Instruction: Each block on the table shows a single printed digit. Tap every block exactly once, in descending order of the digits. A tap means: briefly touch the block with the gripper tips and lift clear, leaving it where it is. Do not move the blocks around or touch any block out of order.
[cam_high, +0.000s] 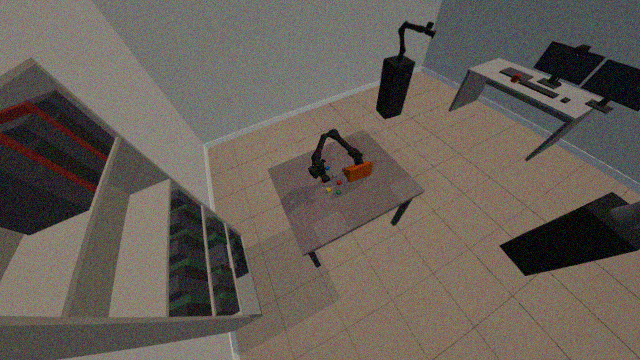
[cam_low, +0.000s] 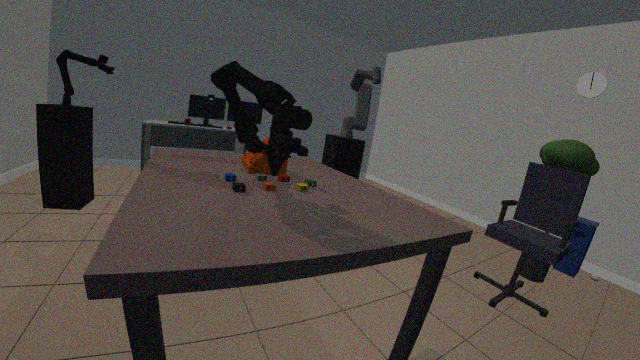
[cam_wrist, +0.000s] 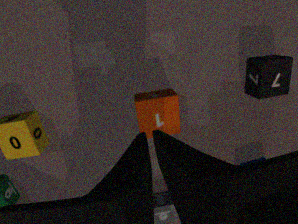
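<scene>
The orange block is 1 cm to the right of my gripper tip and 3 cm below it. Also, from my gripper tip: grey block (11 cm behind, 2 cm to the right, 3 cm below); yellow block (1 cm behind, 10 cm to the left, 3 cm below); black block (3 cm ahead, 11 cm to the right, 3 cm below).
</scene>
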